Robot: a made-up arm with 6 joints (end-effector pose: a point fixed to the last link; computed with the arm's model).
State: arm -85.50 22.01 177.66 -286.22 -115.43 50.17
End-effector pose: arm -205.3 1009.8 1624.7 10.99 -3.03 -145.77
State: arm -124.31 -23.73 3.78 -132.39 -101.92 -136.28
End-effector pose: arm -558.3 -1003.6 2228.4 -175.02 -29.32 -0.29
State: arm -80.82 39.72 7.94 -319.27 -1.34 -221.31
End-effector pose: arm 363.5 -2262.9 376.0 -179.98 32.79 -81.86
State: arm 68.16 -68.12 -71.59 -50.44 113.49 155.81
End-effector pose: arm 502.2 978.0 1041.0 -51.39 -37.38 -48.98
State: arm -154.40 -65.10 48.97 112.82 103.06 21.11
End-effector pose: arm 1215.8 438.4 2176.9 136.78 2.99 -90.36
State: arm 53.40 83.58 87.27 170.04 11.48 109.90
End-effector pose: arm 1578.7 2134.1 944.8 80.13 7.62 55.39
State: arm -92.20 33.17 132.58 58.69 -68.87 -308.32
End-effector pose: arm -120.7 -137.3 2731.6 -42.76 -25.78 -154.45
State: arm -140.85 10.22 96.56 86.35 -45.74 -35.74
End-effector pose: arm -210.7 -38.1 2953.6 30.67 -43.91 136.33
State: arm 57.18 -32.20 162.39 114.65 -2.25 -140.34
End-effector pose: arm -977.4 -1525.0 438.4 -153.76 15.52 -120.70
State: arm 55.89 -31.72 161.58 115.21 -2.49 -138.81
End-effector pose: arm -1016.6 -1511.2 478.1 -155.84 14.35 -121.78
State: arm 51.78 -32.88 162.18 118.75 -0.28 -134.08
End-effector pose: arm -1121.5 -1425.1 422.3 -164.60 15.19 -127.97
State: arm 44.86 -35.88 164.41 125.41 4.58 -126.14
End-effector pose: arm -1265.3 -1245.8 262.7 179.46 17.59 -139.05
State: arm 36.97 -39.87 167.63 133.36 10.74 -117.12
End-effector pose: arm -1370.7 -1007.2 54.8 160.42 19.89 -151.31
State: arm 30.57 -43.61 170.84 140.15 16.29 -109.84
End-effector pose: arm -1396.4 -794.7 -131.0 144.43 21.43 -160.56
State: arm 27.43 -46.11 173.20 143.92 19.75 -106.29
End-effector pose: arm -1369.3 -678.3 -251.8 135.87 22.64 -165.02
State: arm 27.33 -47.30 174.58 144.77 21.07 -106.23
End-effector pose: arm -1329.4 -653.2 -312.7 134.24 23.85 -165.78
